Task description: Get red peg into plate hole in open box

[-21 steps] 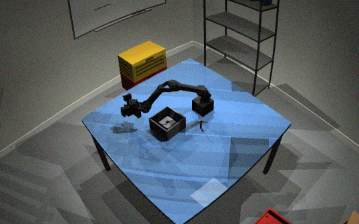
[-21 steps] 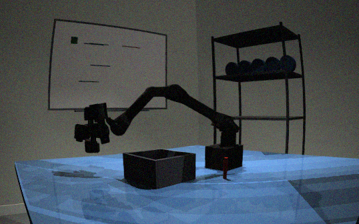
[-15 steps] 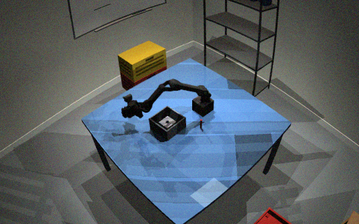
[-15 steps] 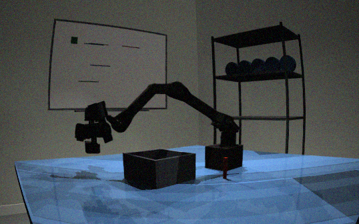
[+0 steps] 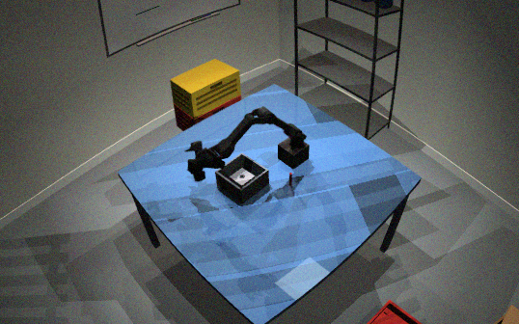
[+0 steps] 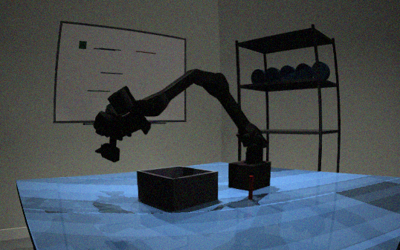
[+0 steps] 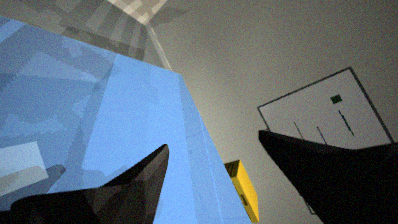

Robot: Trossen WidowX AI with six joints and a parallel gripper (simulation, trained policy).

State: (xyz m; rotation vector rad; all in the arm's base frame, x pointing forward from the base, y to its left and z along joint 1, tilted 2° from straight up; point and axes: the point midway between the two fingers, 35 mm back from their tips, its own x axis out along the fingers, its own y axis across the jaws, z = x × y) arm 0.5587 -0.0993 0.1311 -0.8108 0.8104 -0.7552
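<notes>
Right now the red peg is 440 mm behind my gripper tip, 260 mm to the left of it and 160 mm below it. Also, from my gripper tip: plate: 240 mm behind, 120 mm to the left, 160 mm below; then dark box: 240 mm behind, 120 mm to the left, 180 mm below.
</notes>
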